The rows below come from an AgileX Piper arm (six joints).
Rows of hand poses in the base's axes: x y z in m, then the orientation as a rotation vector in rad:
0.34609, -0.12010, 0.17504, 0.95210, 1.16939, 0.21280
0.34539, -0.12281, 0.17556, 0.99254, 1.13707, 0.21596
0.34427, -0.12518, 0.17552, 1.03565, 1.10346, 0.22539
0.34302, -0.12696, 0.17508, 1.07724, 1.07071, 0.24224
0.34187, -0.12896, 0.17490, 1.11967, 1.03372, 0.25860
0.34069, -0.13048, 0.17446, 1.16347, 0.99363, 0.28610
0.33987, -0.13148, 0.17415, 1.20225, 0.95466, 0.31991
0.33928, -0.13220, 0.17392, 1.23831, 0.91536, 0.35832
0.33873, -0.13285, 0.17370, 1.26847, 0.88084, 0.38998
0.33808, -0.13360, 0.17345, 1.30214, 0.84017, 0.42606
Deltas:
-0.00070, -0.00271, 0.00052, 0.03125, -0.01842, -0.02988
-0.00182, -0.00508, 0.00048, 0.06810, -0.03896, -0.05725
-0.00307, -0.00686, 0.00004, 0.10798, -0.06121, -0.07852
-0.00422, -0.00886, -0.00014, 0.14848, -0.08606, -0.10219
-0.00540, -0.01038, -0.00058, 0.19617, -0.11626, -0.12025
-0.00622, -0.01138, -0.00089, 0.24368, -0.14839, -0.13130
-0.00681, -0.01210, -0.00112, 0.29195, -0.18240, -0.13810
-0.00736, -0.01275, -0.00134, 0.33251, -0.21146, -0.14470
-0.00801, -0.01350, -0.00159, 0.37869, -0.24523, -0.15236

